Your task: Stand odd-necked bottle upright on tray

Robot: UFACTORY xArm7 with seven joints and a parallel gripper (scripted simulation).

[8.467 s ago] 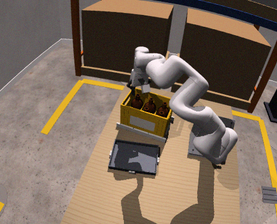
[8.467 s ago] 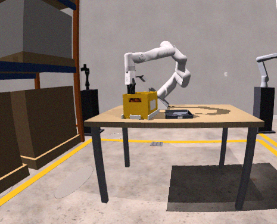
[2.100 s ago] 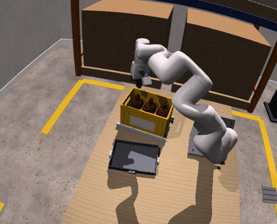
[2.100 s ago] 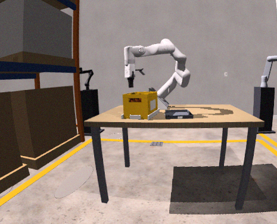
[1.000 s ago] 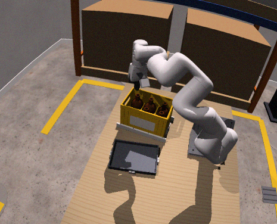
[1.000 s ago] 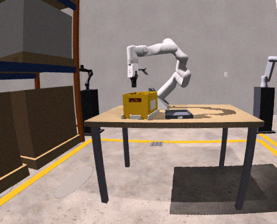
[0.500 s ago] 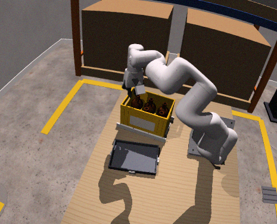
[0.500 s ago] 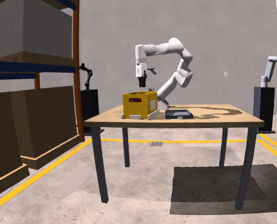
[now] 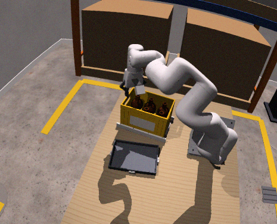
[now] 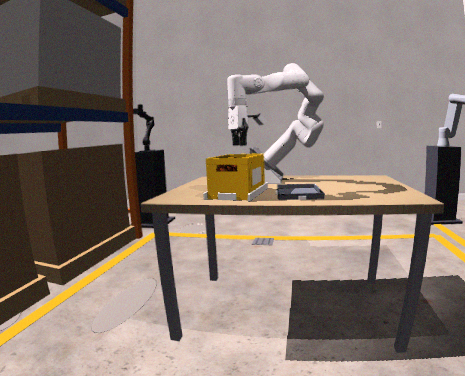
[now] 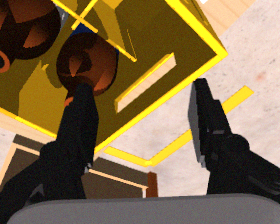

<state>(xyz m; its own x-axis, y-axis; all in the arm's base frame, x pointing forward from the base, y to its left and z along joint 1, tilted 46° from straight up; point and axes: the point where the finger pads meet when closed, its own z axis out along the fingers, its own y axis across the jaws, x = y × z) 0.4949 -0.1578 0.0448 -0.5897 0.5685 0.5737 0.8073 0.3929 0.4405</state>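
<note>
My hand is 9 cm past the yellow crate, 3 cm to the left of it and 16 cm above it. Also, from my hand: dark grey tray (8 cm behind, 25 cm to the left, 23 cm below).
</note>
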